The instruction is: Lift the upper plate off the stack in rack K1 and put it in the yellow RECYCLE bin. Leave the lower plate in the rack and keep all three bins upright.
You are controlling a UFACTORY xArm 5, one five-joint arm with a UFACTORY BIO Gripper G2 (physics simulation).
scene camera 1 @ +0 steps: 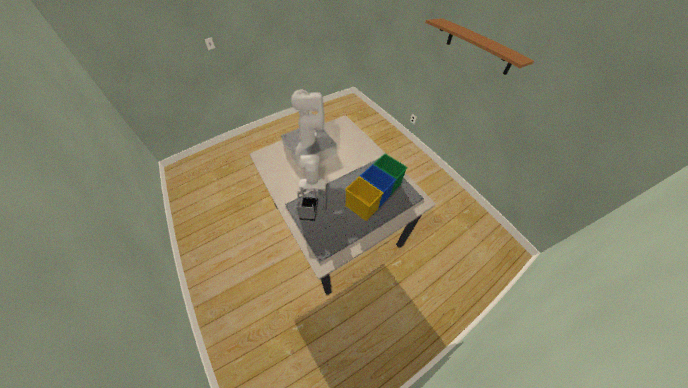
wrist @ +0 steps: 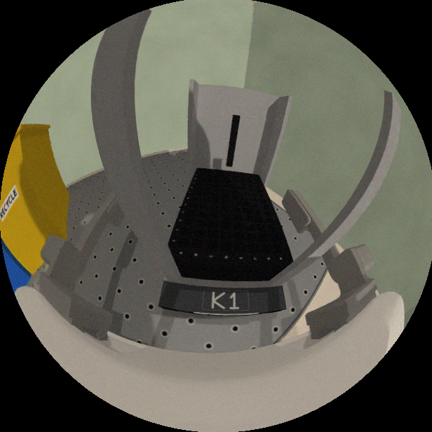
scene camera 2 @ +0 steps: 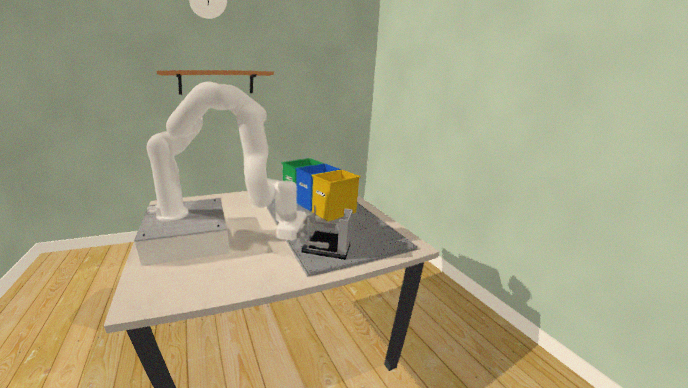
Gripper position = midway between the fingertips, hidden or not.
Note:
In view: my gripper [scene camera 2: 332, 235], a yellow recycle bin [scene camera 2: 334, 191], a blue bin [scene camera 2: 304, 174] and a black plate [wrist: 226, 225].
The yellow recycle bin is seen too in scene camera 1 [scene camera 1: 362, 198]. My gripper shows as well in the wrist view [wrist: 210, 189].

